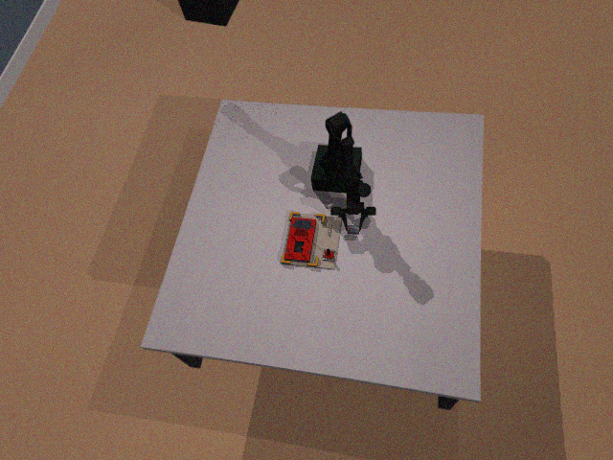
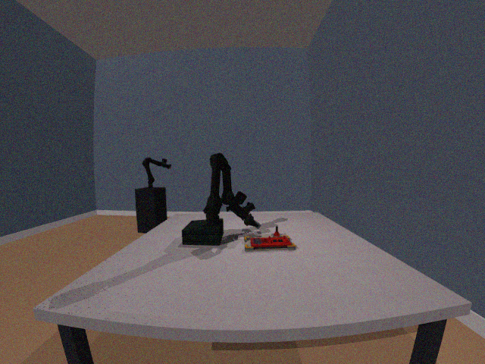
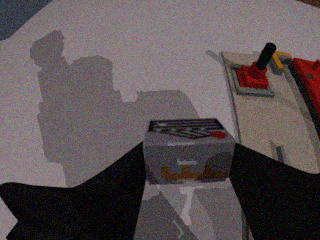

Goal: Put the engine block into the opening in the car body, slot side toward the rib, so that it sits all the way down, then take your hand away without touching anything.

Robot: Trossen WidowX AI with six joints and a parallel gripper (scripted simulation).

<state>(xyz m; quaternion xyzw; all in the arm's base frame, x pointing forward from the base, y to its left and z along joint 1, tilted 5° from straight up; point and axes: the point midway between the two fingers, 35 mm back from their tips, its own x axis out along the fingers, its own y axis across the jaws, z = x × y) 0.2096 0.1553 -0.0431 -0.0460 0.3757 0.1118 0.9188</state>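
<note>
Now: gripper tip right at the grey engine block.
</note>
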